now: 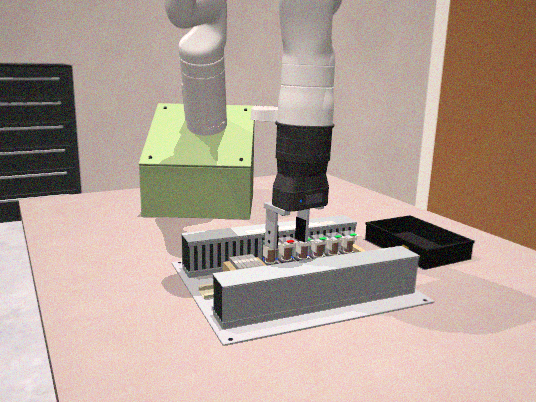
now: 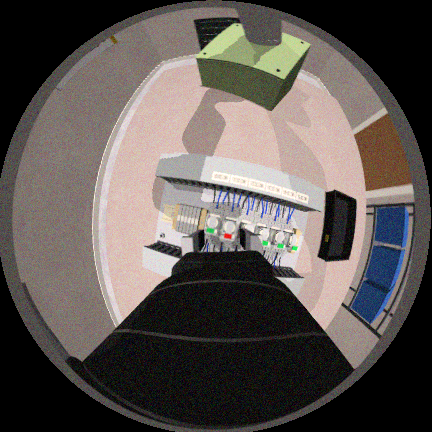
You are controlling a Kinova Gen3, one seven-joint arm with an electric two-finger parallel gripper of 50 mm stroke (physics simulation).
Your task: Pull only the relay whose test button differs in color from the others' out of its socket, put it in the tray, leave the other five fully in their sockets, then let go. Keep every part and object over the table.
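Where they show: gripper, between the fingertips: (image 1: pixel 286 243) (image 2: pixel 221 236); arm's base, origin of its link: (image 1: pixel 206 124).
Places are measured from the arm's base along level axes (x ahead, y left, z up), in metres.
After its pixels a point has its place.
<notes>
The relay with the red test button (image 1: pixel 287 251) @[z -0.126, x 0.457, y -0.186 m] (image 2: pixel 229 228) @[z -0.114, x 0.444, y -0.173 m] is upright in the socket row, second from the terminal-block end. The other relays show green buttons, among them the end relay (image 2: pixel 212 222) @[z -0.115, x 0.433, y -0.196 m] and a relay farther along (image 1: pixel 335 246) @[z -0.128, x 0.484, y -0.108 m] (image 2: pixel 280 238) @[z -0.116, x 0.470, y -0.098 m]; the third one's button is hidden by a finger. My gripper (image 1: pixel 286 244) @[z -0.114, x 0.453, y -0.185 m] (image 2: pixel 221 236) @[z -0.114, x 0.453, y -0.185 m] is open and points down low over the row, its fingers on either side of the red-button relay with nothing gripped. Exact finger depth is unclear. The black tray (image 1: pixel 446 254) @[z -0.165, x 0.568, y 0.086 m] (image 2: pixel 328 220) @[z -0.166, x 0.469, y 0.064 m] stands beyond the green-button end and shows no relay inside.
A grey front duct (image 1: pixel 320 285) @[z -0.143, x 0.543, y -0.209 m] and a slotted back duct (image 1: pixel 210 250) @[z -0.141, x 0.351, y -0.249 m] (image 2: pixel 182 165) @[z -0.121, x 0.338, y -0.232 m] flank the row on a white plate (image 1: pixel 325 321) @[z -0.181, x 0.568, y -0.223 m]. Terminal blocks (image 1: pixel 246 261) @[z -0.138, x 0.425, y -0.239 m] (image 2: pixel 188 218) @[z -0.137, x 0.423, y -0.236 m] sit beside it. Blue wires run by the sockets. A green box (image 1: pixel 195 190) @[z -0.123, x 0.089, y -0.095 m] (image 2: pixel 235 82) @[z -0.137, x 0.092, y -0.093 m] stands behind.
</notes>
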